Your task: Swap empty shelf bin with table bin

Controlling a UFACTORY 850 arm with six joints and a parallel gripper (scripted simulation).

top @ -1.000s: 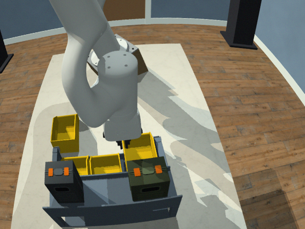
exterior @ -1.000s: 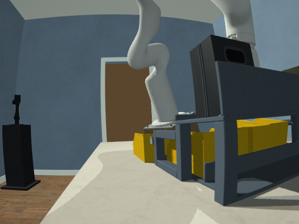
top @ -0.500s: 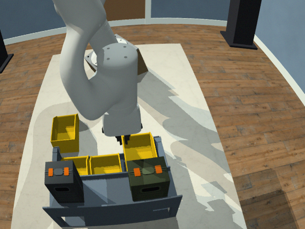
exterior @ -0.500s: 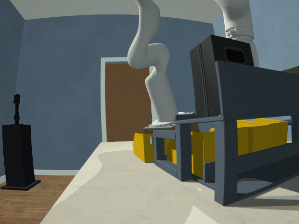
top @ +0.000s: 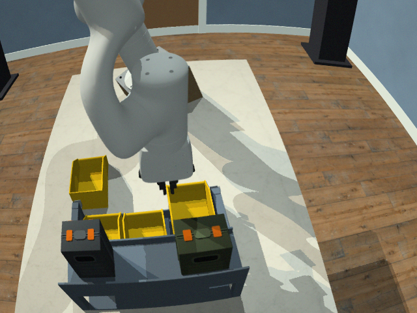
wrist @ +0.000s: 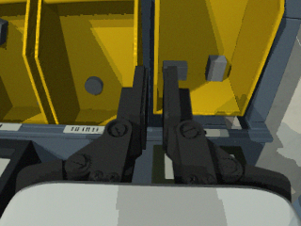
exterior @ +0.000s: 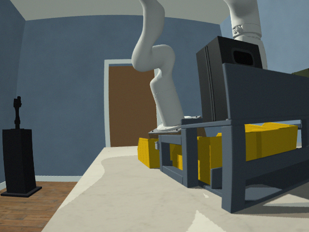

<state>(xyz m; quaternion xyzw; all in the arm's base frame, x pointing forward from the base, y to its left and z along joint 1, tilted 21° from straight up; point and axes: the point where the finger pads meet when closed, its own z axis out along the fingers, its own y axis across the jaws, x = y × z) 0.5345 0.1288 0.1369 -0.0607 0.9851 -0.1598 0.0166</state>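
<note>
Now: hand 4 cm past the shelf lip, 7 cm to the left of it and 17 cm above it. From my hand the other things lie so: dark grey case: 16 cm ahead, 17 cm to the right, 2 cm below; green case: 14 cm ahead, 6 cm to the left, 3 cm below.
</note>
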